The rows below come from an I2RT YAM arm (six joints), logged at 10 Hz.
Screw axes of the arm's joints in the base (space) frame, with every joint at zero. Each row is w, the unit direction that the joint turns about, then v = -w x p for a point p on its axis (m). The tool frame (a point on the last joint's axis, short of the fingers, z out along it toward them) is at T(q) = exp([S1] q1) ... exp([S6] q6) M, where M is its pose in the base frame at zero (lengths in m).
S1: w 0 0 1 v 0.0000 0.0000 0.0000
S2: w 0 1 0 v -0.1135 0.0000 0.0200
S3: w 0 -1 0 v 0.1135 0.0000 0.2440
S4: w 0 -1 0 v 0.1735 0.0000 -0.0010
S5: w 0 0 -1 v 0.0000 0.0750 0.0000
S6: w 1 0 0 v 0.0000 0.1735 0.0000
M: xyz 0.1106 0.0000 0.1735 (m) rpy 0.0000 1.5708 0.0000 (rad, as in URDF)
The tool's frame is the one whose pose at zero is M.
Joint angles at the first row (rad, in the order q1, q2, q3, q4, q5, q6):
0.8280 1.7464 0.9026 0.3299 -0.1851 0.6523
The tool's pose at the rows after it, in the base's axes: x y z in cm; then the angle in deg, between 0 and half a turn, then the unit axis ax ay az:
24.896 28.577 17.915 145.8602 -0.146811 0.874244 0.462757
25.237 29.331 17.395 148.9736 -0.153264 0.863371 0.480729
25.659 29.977 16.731 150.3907 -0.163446 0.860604 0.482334
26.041 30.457 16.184 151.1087 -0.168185 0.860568 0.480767
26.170 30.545 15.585 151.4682 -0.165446 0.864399 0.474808
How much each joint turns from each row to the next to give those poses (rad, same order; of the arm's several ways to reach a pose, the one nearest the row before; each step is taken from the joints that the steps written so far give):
-0.0008 0.0345 0.0338 0.0418 -0.1055 0.0207
0.0011 0.0413 0.0271 0.0133 -0.0642 0.0222
0.0008 0.0413 0.0287 -0.0013 -0.0284 -0.0091
0.0002 0.0325 0.0236 -0.0027 -0.0112 -0.0067
-0.0004 0.0180 0.0030 0.0002 0.0059 -0.0001

